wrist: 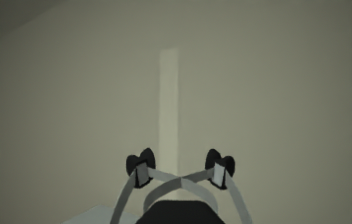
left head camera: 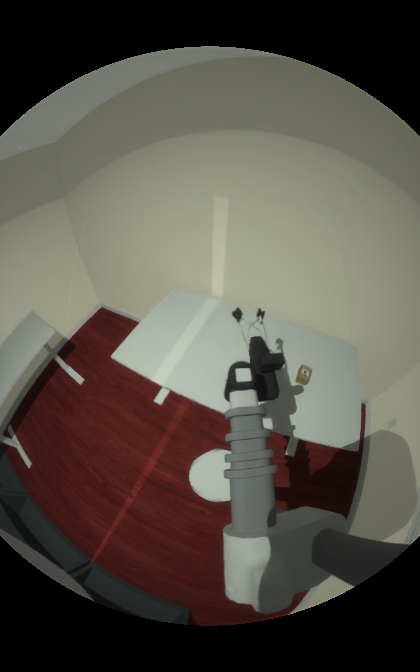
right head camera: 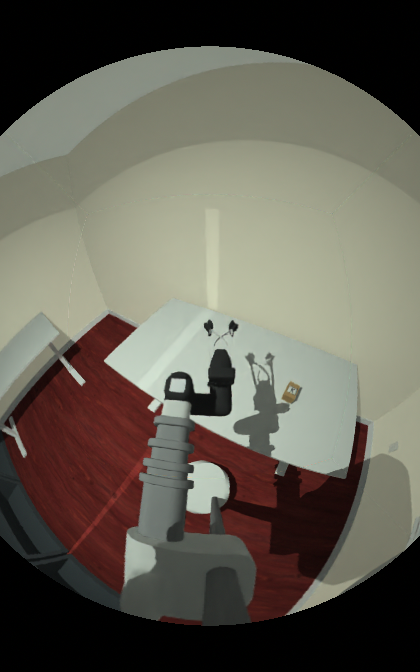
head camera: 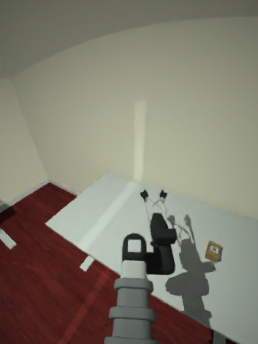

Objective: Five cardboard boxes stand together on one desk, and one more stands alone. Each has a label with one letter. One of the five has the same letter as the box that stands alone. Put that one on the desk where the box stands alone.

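Frame: origin at the robot's base, x right, y back, z down, level; metres.
Where they show: gripper, fingertip midpoint: (wrist: 180, 160) (head camera: 153, 191).
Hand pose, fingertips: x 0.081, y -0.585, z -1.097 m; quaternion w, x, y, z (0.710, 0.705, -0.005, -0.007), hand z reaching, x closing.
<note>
After its pixels a point has its place.
A small brown cardboard box (head camera: 213, 252) @[x 0.444, y -0.477, z -0.744 m] (left head camera: 303, 375) (right head camera: 290, 392) stands alone on a white desk (head camera: 110, 200) @[x -0.210, y -0.911, z -0.692 m] (left head camera: 145, 340) (right head camera: 320, 425). Its top label shows a letter that looks like K in the right head camera view. My gripper (head camera: 154, 195) @[x 0.081, y -0.585, z -1.096 m] (left head camera: 249, 314) (right head camera: 221, 327) (wrist: 180, 160) @[x 0.081, y -0.585, z -1.096 m] is open, with nothing between its fingertips. It is held out above the desk, to the left of the box in the head views, and points toward the wall. The group of five boxes does not show in these views.
A second white table top (left head camera: 25, 345) (right head camera: 25, 345) shows at the left edge. Dark shelving (left head camera: 45, 535) (right head camera: 25, 515) stands at the lower left. A wall (head camera: 190, 110) @[x 0.345, y -1.054, z -1.378 m] (wrist: 270, 100) @[x 0.375, y -1.040, z -1.193 m] rises behind the desk. The floor (left head camera: 125, 425) is red wood.
</note>
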